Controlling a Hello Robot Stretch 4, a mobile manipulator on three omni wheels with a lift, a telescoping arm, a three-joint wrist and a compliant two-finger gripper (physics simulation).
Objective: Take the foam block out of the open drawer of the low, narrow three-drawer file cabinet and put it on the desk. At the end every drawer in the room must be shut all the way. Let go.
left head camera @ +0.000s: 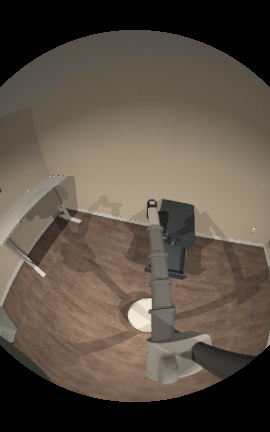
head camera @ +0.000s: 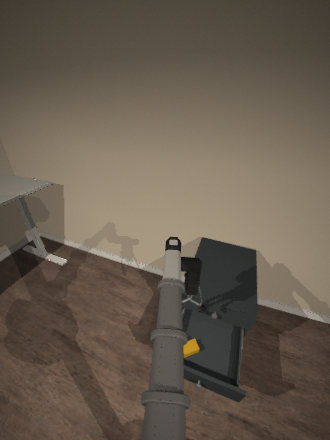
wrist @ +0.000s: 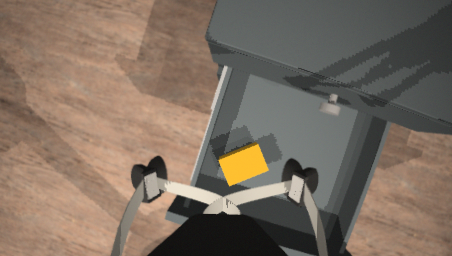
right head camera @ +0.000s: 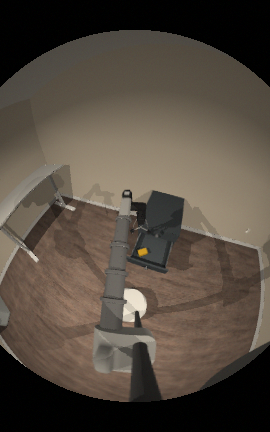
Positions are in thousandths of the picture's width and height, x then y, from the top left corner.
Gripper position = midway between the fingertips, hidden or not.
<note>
In view: the gripper (wrist: 497, 674) and a yellow foam block (wrist: 545, 635).
</note>
